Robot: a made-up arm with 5 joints.
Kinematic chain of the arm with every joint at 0, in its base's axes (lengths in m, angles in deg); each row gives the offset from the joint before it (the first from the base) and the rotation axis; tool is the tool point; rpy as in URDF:
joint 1: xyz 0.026 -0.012 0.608 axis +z
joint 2: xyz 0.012 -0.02 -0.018 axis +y
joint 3: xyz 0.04 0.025 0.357 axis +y
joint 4: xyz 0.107 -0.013 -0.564 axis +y
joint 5: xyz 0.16 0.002 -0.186 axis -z
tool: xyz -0.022 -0.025 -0.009 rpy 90 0 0
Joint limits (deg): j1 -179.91..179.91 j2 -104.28..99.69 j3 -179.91..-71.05 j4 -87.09..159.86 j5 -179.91..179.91
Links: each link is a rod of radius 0.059 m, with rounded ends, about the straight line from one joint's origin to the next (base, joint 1, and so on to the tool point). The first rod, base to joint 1, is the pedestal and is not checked.
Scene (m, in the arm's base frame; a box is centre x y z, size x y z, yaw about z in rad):
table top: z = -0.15
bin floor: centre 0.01 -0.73 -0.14 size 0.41 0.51 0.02 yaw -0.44
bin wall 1: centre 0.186 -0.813 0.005 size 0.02 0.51 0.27 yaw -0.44
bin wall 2: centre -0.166 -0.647 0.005 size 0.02 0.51 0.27 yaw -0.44
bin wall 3: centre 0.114 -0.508 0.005 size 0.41 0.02 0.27 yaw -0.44
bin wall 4: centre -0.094 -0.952 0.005 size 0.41 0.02 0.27 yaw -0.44
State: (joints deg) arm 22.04 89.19 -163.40 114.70 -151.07
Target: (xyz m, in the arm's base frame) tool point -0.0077 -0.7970 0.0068
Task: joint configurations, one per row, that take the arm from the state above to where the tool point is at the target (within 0.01 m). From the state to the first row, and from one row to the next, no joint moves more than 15 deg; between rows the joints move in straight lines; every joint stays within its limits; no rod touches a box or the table.
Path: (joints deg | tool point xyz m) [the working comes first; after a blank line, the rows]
Joints at the target: -92.65 98.93 -154.30 120.84 -146.49
Straight joint move there: touches bin wall 1.

1: 7.70 88.17 -161.84 118.87 -150.58 | 0.9548 0.1186 0.2323
2: -6.64 87.15 -160.27 123.04 -150.08 | 0.9358 -0.1132 0.2343
3: -20.98 86.13 -158.71 127.21 -149.59 | 0.8614 -0.3276 0.2383
4: -35.32 85.10 -157.15 131.38 -149.10 | 0.7388 -0.5120 0.2442
5: -49.66 84.08 -155.59 135.55 -148.60 | 0.5783 -0.6564 0.2518
6: -64.00 83.06 -154.02 139.72 -148.11 | 0.3918 -0.7537 0.2611
7: -78.34 82.04 -152.46 143.89 -147.62 | 0.1922 -0.8007 0.2721
8: -92.68 81.02 -150.90 148.06 -147.12 | -0.0077 -0.7970 0.2848
9: -92.67 89.98 -152.60 134.45 -146.81 | -0.0081 -0.8049 0.1424
10: -92.65 98.93 -154.30 120.84 -146.49 | -0.0076 -0.7970 0.0068

